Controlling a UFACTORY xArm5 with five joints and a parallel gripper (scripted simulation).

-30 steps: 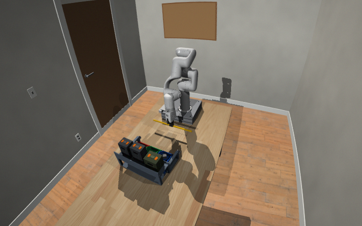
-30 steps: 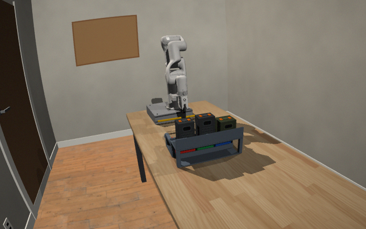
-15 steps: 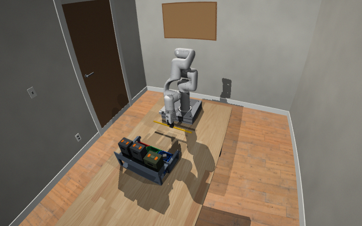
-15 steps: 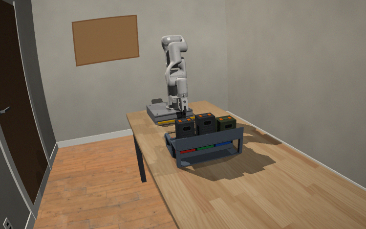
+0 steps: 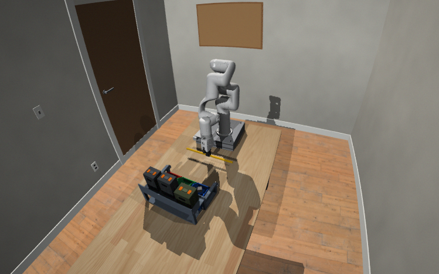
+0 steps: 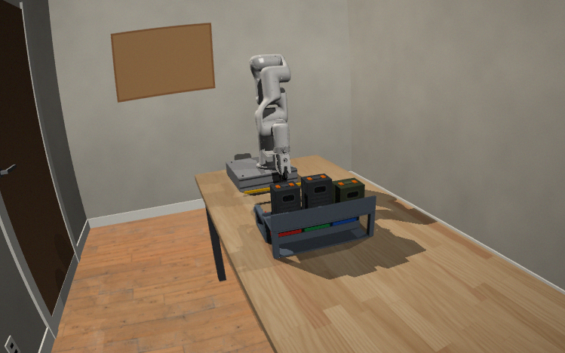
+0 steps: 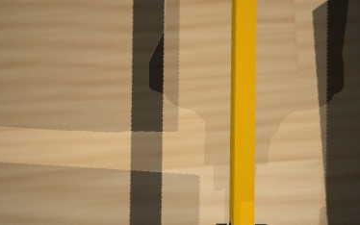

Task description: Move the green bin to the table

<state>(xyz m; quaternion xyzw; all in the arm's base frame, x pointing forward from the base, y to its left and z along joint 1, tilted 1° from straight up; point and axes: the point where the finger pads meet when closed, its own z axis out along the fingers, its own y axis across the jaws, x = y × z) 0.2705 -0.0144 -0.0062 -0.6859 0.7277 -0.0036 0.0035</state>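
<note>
Right now the green open bin is 340 mm ahead of my hand, 20 mm to the right of it and 20 mm below it. From my hand the other things lie so: blue open bin (340 mm ahead, 90 mm to the left, 20 mm below); then yellow bar (20 mm below); then red open bin (330 mm ahead, 130 mm to the right, 20 mm below).
</note>
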